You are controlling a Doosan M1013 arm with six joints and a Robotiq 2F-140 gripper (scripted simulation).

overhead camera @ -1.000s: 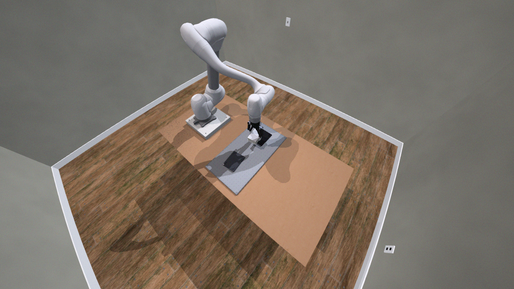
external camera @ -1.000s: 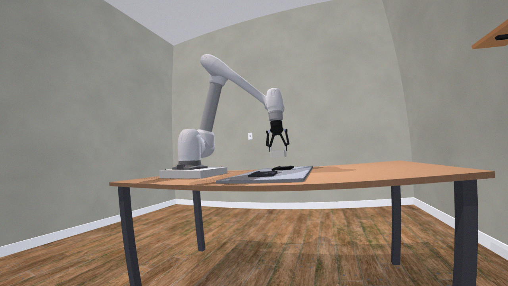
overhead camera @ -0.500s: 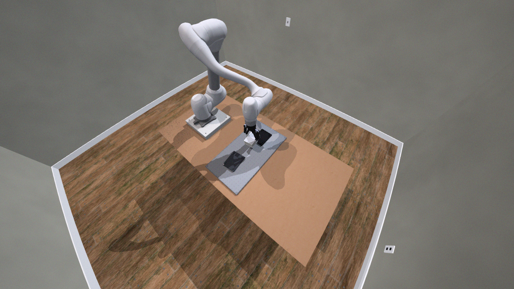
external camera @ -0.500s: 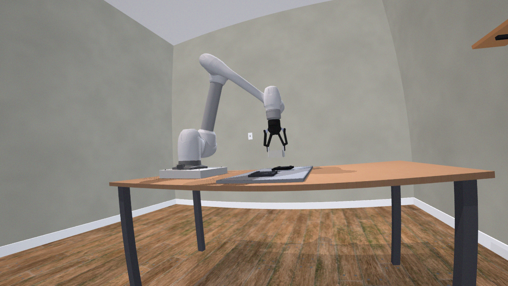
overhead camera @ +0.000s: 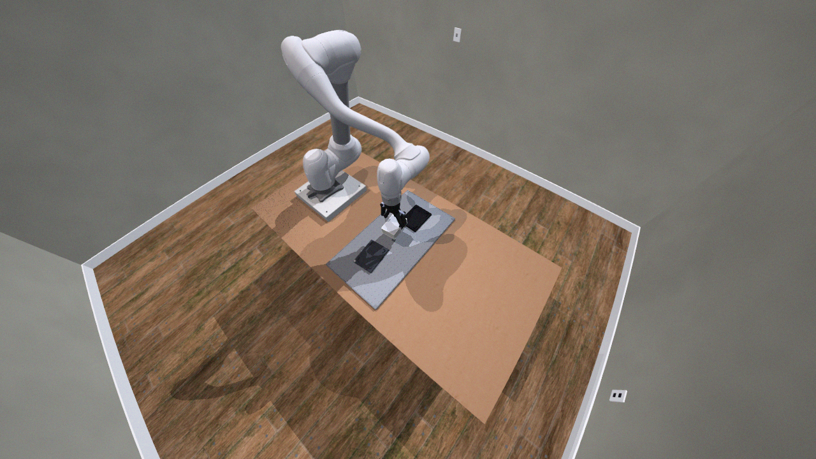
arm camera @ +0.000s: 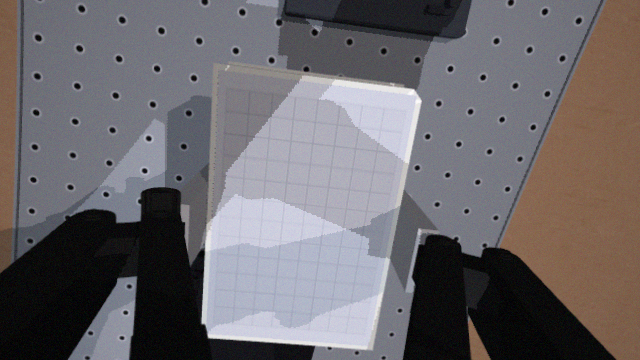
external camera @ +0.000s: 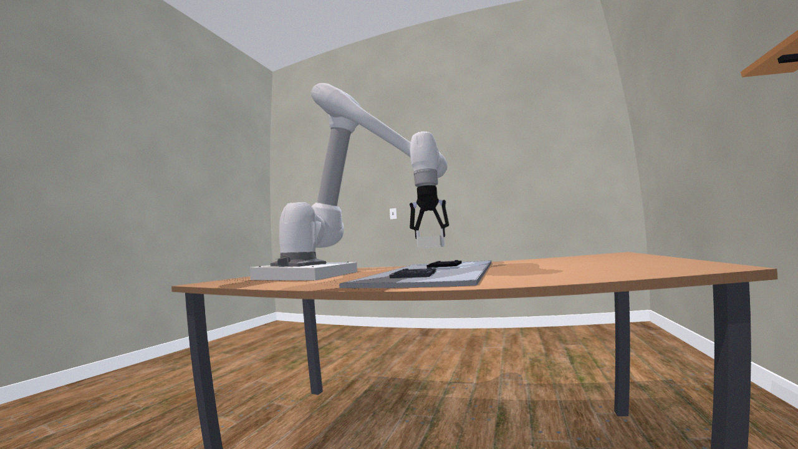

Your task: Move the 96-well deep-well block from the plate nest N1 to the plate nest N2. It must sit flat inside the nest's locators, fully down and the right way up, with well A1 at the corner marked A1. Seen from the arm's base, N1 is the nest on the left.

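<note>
The white A1 label is 50 mm behind my hand, 90 mm to the left of it and 100 mm below it. From my hand the other things lie so: white 96-well deep-well block (10 mm below).
</note>
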